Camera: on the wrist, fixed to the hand. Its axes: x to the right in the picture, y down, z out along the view.
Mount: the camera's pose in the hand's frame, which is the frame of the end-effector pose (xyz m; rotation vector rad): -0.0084 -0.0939 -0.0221 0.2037 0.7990 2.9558
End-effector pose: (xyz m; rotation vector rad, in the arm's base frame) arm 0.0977 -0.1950 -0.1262 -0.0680 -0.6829 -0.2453
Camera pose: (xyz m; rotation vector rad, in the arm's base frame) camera 0.0819 -0.2874 -0.1503 -0.6285 0.6984 2.4882
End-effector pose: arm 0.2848 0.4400 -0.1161 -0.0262 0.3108 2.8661
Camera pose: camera 0.3168 0.5218 -0.1569 0.2936 -0.2252 -0.3041
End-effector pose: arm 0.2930 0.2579 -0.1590 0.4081 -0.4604 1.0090
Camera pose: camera 0.3751 0.2191 -0.1926 0.6897 -0.1390 -2.2460
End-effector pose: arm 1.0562 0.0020 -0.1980 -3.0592 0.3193 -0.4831
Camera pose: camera 1.0601 0.0957 -0.1739 0.2931 2.6521 -0.7162
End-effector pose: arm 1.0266 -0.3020 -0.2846 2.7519 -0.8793 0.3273
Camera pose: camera 1.0723 -0.2167 -0.2803 0.8224 2.6144 -1.1346
